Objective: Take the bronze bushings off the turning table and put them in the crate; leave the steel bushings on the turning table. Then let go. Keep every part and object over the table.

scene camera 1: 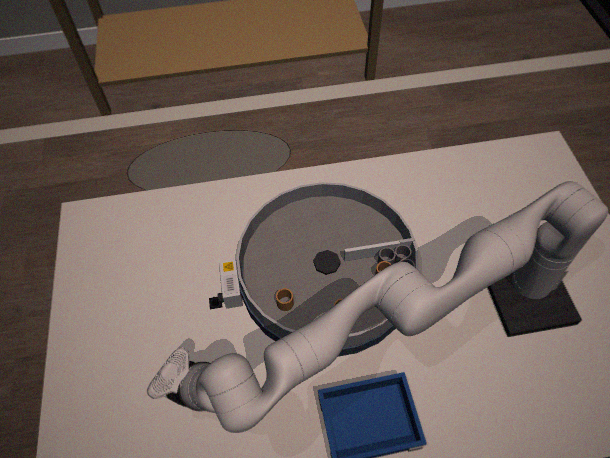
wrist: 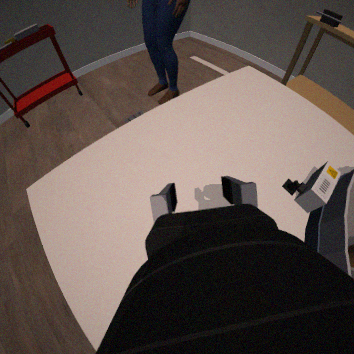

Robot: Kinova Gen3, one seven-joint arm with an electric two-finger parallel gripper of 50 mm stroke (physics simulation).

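Observation:
A bronze bushing [scene camera 1: 285,304] stands at the front left of the grey turning table [scene camera 1: 295,225] [wrist: 327,225]. A second bronze bushing [scene camera 1: 383,265] is at its right side, close to steel bushings, partly behind the arm. A sliver of a third bronze bushing [scene camera 1: 338,302] shows beside the arm. Two steel bushings [scene camera 1: 386,255] [scene camera 1: 403,252] stand by the light bar, with part of another steel bushing [scene camera 1: 408,261] below them. The blue crate [scene camera 1: 370,415] in front of the turning table is empty. My gripper [wrist: 198,189] is open and empty, left of the turning table; its fingers are hidden in the scene view.
A light bar [scene camera 1: 370,250] reaches inward from the turning table's right rim. A dark hub [scene camera 1: 326,262] is at its centre. A box with a yellow label [scene camera 1: 231,290] [wrist: 317,192] adjoins its left side. My arm crosses over its front right. The table's edge [wrist: 140,117] lies beyond the fingers.

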